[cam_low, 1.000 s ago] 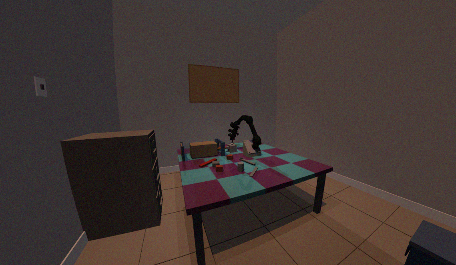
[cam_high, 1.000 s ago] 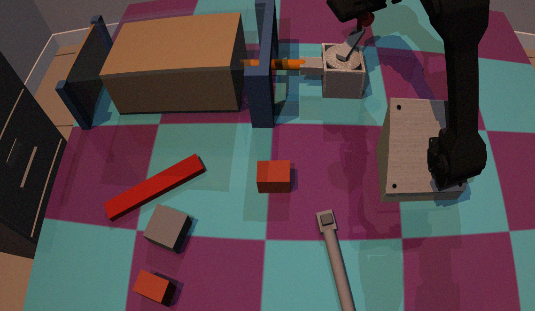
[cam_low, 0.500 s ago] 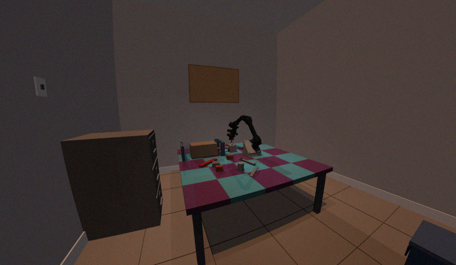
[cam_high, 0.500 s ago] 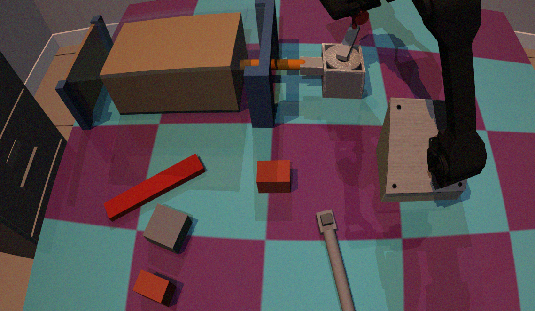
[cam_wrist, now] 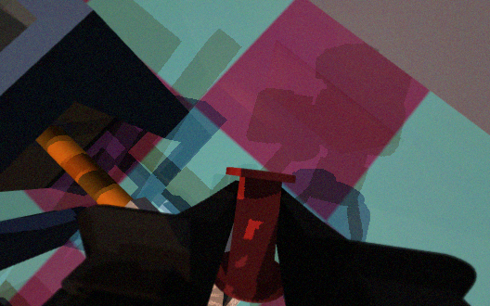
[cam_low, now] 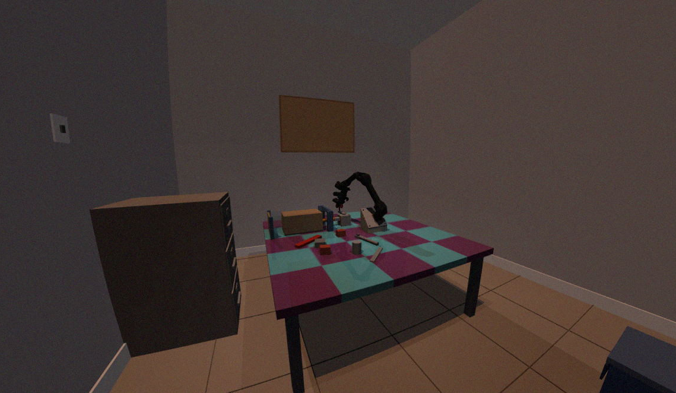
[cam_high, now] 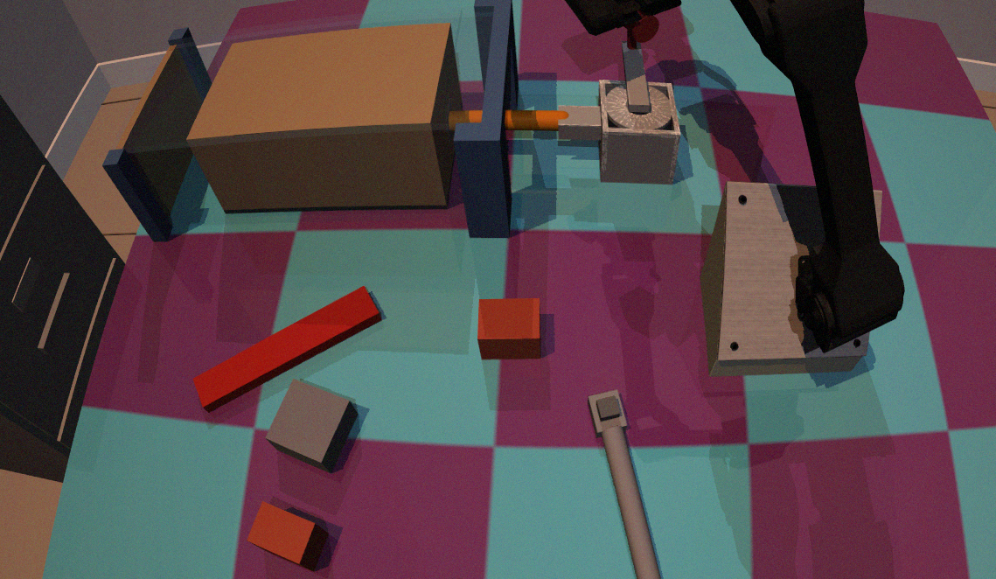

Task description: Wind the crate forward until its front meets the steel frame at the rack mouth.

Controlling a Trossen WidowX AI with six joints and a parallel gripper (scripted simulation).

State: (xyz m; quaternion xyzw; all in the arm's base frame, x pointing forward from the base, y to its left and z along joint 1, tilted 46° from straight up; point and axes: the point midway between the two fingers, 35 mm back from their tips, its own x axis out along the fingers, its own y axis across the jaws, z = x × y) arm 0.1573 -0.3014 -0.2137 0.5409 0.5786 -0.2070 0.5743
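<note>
The grey crank handle lies 5 cm to the left of my gripper tip, 3 cm below it and 1 cm behind it. The rest, counted from my gripper tip: blue steel frame (16 cm ahead, 10 cm to the left, 3 cm below); then red knob (1 cm to the left, 1 cm behind); then grey winch (11 cm to the left, 10 cm below, 2 cm behind).
</note>
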